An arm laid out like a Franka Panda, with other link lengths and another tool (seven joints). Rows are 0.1 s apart.
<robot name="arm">
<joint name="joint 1" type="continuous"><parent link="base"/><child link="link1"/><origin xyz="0 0 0.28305" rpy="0 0 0"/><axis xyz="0 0 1"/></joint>
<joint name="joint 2" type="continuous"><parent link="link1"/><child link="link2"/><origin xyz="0 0 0" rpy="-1.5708 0 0"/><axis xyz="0 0 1"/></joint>
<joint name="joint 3" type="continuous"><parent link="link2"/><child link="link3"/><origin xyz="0 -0.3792 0" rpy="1.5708 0 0"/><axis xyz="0 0 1"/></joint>
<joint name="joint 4" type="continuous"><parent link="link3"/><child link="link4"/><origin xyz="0.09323 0 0" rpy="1.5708 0 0"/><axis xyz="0 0 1"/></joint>
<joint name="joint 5" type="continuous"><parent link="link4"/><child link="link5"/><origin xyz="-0.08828 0.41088 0" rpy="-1.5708 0 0"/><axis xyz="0 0 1"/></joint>
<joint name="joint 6" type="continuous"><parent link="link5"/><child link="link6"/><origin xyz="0 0 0" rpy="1.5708 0 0"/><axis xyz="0 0 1"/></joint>
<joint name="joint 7" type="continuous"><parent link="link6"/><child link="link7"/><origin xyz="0.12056 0 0" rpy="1.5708 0 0"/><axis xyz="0 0 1"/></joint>
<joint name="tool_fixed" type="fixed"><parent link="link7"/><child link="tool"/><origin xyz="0.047 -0.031 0.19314" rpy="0.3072 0 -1.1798"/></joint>
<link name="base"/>
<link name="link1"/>
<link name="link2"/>
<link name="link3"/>
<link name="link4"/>
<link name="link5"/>
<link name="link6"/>
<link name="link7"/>
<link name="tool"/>
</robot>
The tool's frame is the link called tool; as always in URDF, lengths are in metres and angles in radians. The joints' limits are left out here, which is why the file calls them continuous.
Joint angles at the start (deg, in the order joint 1, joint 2, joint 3, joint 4, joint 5, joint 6, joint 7):
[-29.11 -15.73 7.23 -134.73 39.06 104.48 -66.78]
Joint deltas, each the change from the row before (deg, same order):
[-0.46 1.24 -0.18 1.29 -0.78 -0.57 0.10]
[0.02 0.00 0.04 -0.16 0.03 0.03 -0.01]
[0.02 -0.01 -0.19 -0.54 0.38 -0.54 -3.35]
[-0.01 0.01 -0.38 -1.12 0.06 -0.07 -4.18]
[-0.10 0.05 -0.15 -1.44 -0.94 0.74 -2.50]
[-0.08 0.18 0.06 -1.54 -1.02 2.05 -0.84]
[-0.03 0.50 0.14 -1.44 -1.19 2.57 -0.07]
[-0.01 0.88 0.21 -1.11 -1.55 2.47 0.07]
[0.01 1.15 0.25 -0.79 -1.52 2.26 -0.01]
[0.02 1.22 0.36 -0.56 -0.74 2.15 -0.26]
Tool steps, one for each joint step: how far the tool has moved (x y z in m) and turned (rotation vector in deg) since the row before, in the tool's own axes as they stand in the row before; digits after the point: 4 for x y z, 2 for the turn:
[-0.0076 0.0025 -0.0048 0.46 0.01 0.33]
[-0.0001 -0.0002 0.0016 0.10 0.08 0.03]
[0.0011 -0.0052 0.0054 0.33 0.01 -2.96]
[-0.0029 -0.0084 0.0090 0.42 -0.33 -3.26]
[-0.0070 -0.0087 0.0121 1.00 -0.83 -1.46]
[-0.0104 -0.0054 0.0118 0.62 -1.25 0.31]
[-0.0124 -0.0034 0.0124 0.69 -1.38 1.03]
[-0.0127 -0.0021 0.0131 1.12 -1.46 0.90]
[-0.0117 -0.0006 0.0127 1.22 -1.34 0.57]
[-0.0091 0.0020 0.0109 0.66 -0.99 0.24]

